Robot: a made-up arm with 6 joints. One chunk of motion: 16 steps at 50 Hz.
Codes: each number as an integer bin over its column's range. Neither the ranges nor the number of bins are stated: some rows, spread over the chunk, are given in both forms.
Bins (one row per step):
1: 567 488 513 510 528 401
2: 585 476 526 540 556 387
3: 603 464 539 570 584 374
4: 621 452 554 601 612 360
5: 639 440 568 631 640 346
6: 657 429 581 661 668 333
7: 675 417 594 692 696 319
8: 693 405 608 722 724 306
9: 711 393 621 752 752 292
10: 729 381 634 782 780 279
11: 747 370 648 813 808 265
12: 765 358 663 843 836 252
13: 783 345 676 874 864 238
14: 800 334 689 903 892 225
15: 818 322 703 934 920 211
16: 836 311 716 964 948 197
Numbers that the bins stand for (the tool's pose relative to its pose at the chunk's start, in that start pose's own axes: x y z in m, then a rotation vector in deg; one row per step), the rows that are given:
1: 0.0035 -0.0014 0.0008 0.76 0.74 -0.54
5: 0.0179 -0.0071 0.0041 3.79 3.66 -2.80
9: 0.0323 -0.0128 0.0073 6.82 6.57 -5.02
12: 0.0432 -0.0170 0.0098 9.10 8.76 -6.66
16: 0.0574 -0.0226 0.0130 12.12 11.67 -8.91
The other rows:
2: 0.0071 -0.0028 0.0016 1.51 1.47 -1.12
3: 0.0107 -0.0043 0.0024 2.26 2.20 -1.65
4: 0.0143 -0.0057 0.0033 3.04 2.93 -2.23
6: 0.0215 -0.0085 0.0049 4.54 4.39 -3.33
7: 0.0251 -0.0099 0.0057 5.32 5.11 -3.91
8: 0.0287 -0.0114 0.0065 6.07 5.84 -4.44
10: 0.0359 -0.0142 0.0081 7.57 7.30 -5.55
11: 0.0395 -0.0156 0.0089 8.35 8.03 -6.12
13: 0.0468 -0.0186 0.0106 9.87 9.49 -7.23
14: 0.0502 -0.0199 0.0114 10.60 10.22 -7.77
15: 0.0538 -0.0213 0.0122 11.37 10.94 -8.34

